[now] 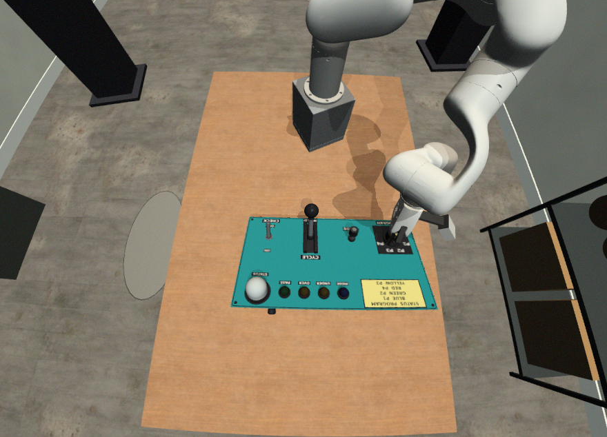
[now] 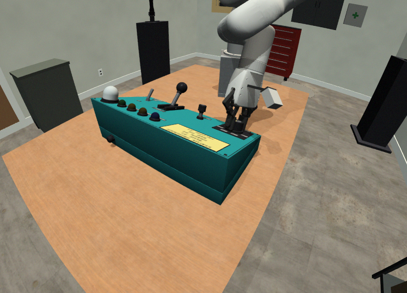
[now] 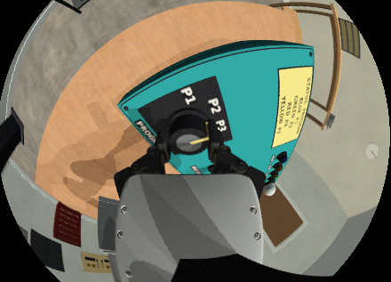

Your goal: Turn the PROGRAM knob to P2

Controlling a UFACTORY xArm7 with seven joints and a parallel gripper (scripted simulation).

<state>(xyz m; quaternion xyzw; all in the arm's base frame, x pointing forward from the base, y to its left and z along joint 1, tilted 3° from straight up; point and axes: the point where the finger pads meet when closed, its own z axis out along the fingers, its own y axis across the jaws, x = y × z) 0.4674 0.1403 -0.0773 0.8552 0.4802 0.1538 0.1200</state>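
My gripper is now 20 mm past the black toggle and 120 mm to the left of it. From my hand the other things lie so: check toggle (60 mm behind, 360 mm to the right, 10 mm below); then teal console (10 mm ahead, 180 mm to the right, 30 mm below); then ball-topped cycle lever (60 mm behind, 230 mm to the right, 10 mm above).
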